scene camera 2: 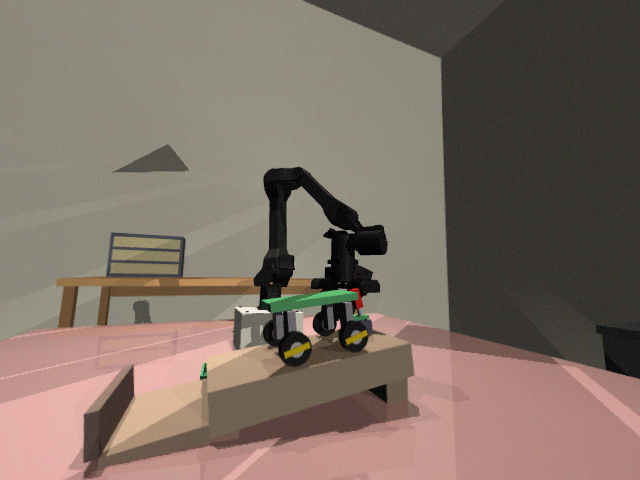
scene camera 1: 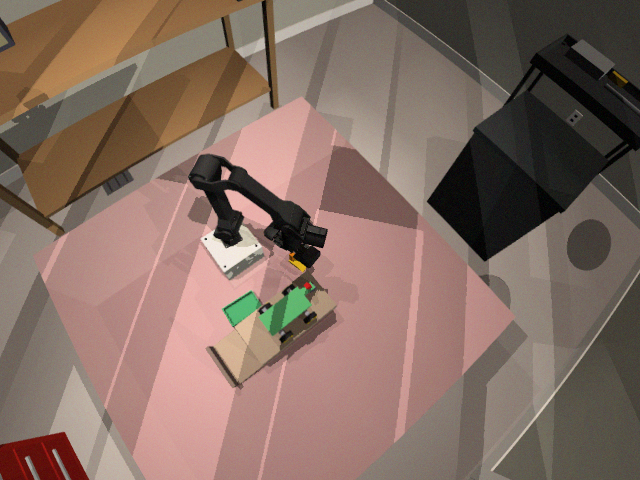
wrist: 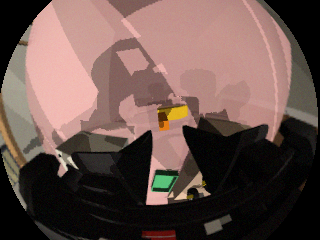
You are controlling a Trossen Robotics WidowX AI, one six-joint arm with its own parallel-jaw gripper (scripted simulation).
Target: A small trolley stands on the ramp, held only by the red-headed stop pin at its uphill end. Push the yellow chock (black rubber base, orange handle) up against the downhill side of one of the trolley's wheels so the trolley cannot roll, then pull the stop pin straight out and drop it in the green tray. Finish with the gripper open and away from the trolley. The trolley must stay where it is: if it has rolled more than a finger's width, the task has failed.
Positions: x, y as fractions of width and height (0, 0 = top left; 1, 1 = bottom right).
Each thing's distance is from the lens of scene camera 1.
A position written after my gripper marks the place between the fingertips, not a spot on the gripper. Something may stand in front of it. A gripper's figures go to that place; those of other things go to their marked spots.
my gripper (scene camera 1: 0.46, 0.53): 114 cm
green-decked trolley (scene camera 1: 0.43, 0.66): 101 cm
